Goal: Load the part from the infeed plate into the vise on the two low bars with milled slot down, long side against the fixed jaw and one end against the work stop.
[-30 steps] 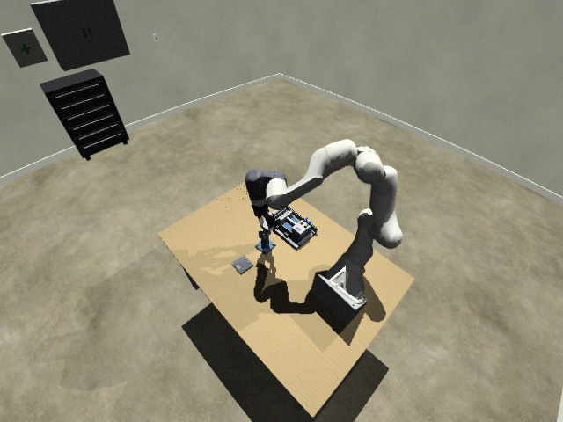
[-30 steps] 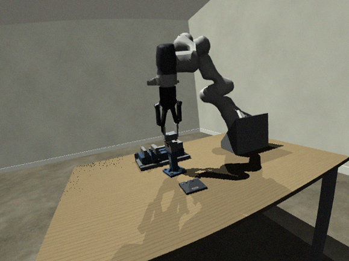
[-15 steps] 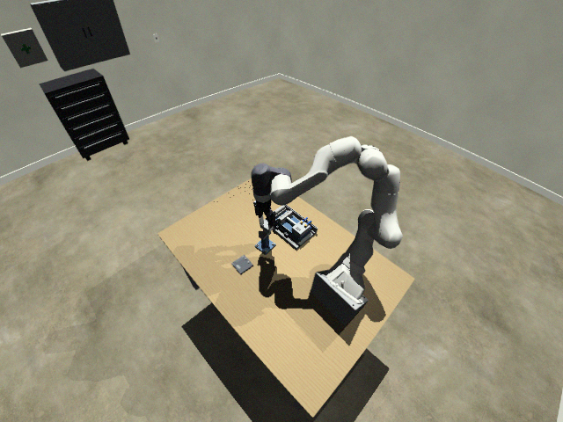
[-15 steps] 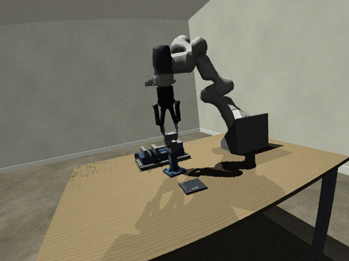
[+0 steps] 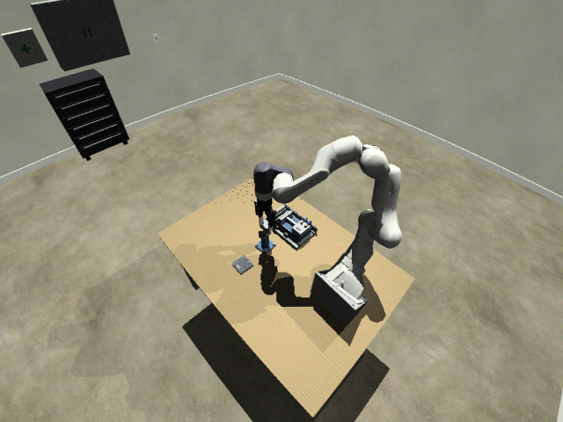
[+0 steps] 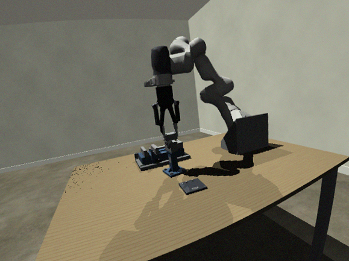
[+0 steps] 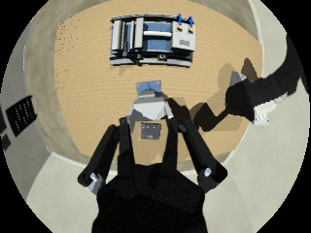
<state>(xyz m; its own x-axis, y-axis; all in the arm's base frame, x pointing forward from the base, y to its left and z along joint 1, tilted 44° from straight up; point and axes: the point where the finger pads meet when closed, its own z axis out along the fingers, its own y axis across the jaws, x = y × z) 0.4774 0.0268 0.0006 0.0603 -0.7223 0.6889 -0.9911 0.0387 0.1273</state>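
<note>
Right now the part is 3 cm below my hand.
</note>
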